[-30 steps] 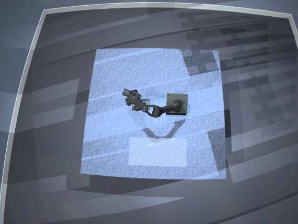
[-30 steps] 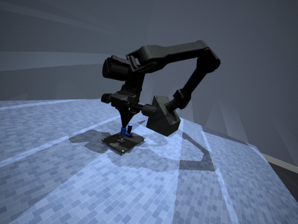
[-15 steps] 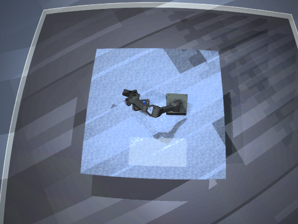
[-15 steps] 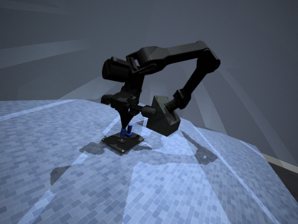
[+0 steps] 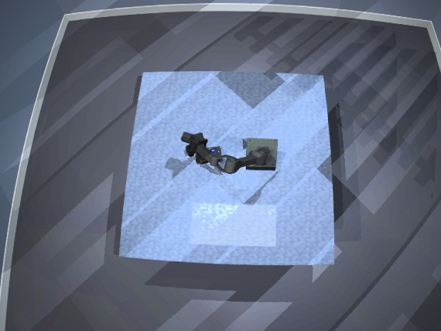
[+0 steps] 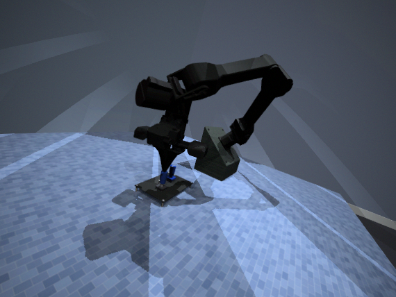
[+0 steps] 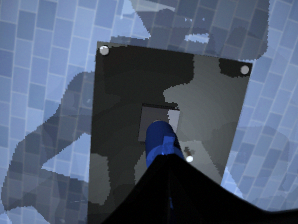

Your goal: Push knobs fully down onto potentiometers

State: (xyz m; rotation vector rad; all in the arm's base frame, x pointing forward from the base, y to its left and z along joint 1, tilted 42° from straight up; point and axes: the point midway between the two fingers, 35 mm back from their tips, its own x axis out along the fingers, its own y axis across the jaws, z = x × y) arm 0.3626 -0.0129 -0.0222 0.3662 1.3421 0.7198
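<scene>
The knob lies 1 cm below my gripper tip.
</scene>
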